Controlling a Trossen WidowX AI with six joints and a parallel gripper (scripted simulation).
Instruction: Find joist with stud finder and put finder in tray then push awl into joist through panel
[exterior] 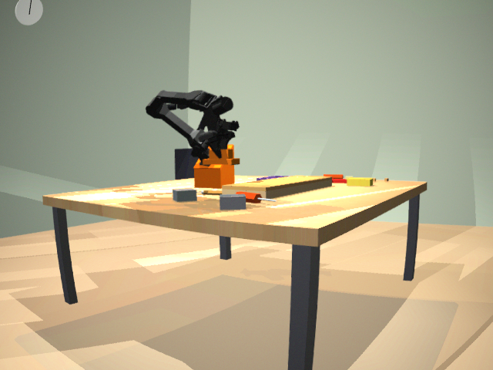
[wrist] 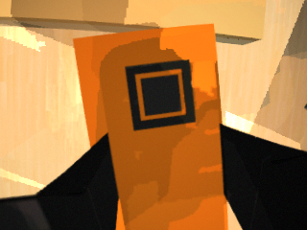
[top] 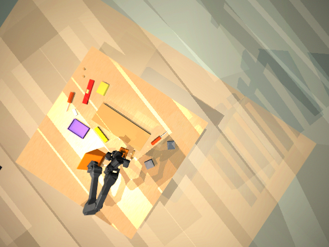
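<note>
Right now the wooden-handled awl is 30 mm behind my gripper tip, 70 mm to the right of it and 120 mm below it. From my gripper tip the other things lie so: purple tray (90 mm behind, 480 mm to the left, 120 mm below); orange stud finder (10 mm ahead, 20 mm above); yellow bar (10 mm behind, 280 mm to the left, 120 mm below).
</note>
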